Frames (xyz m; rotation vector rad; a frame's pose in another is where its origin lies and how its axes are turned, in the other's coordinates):
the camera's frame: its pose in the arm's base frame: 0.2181 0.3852 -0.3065 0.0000 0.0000 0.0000
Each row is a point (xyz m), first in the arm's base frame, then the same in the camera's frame.
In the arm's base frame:
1: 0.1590 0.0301 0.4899
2: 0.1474 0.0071 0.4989
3: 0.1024 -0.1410 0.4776
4: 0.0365 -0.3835 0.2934
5: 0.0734 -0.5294 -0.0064
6: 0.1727 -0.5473 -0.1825
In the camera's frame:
1: -0.0591 -0.3551 0.7964
2: -0.0707 -0.3781 0.8054
3: -0.1157 -0.5262 0.7841
4: -0.1816 -0.7687 0.5999
5: -0.1447 -0.9146 0.3001
6: -0.0454 -0.9325 0.1240

